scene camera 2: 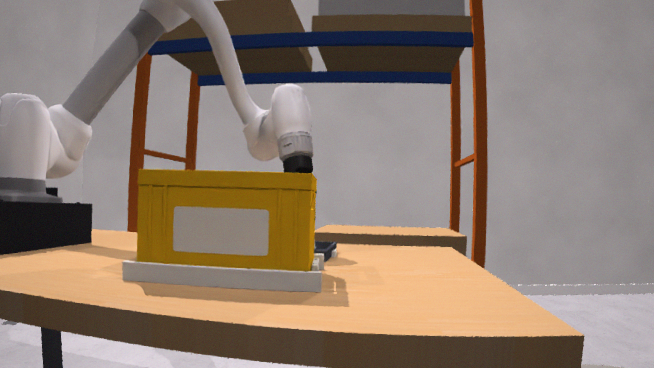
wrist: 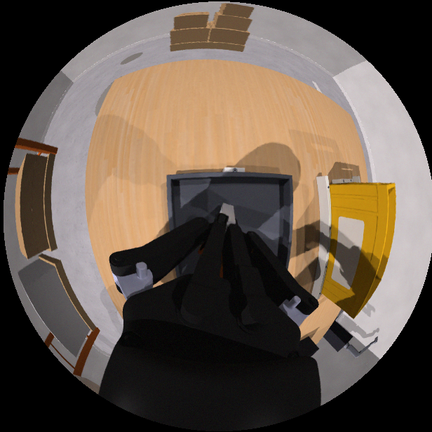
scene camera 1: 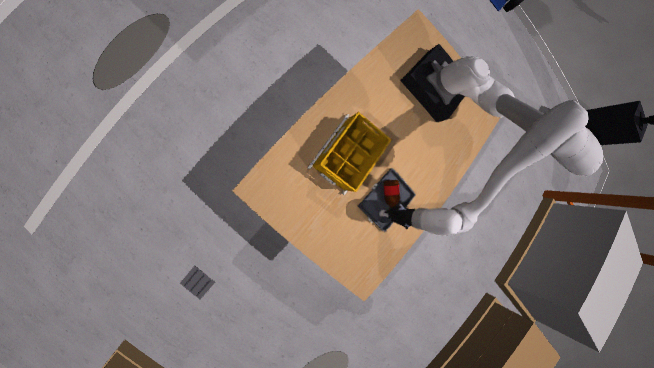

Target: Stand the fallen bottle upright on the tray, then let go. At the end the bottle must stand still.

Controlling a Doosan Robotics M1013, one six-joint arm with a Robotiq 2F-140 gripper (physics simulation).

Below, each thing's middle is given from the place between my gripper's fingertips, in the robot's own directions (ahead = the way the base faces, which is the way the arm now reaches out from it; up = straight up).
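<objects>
I see the yellow divided crate point(scene camera 1: 347, 160) 33 cm to the right of my hand, 5 cm behind it and 8 cm above it. The light grey strip point(scene camera 2: 206, 276) is 3 cm behind my hand and 43 cm to the right of it, whereas the dark grey tray point(scene camera 1: 374, 202) is 2 cm to the right of my hand and 7 cm behind it.
</objects>
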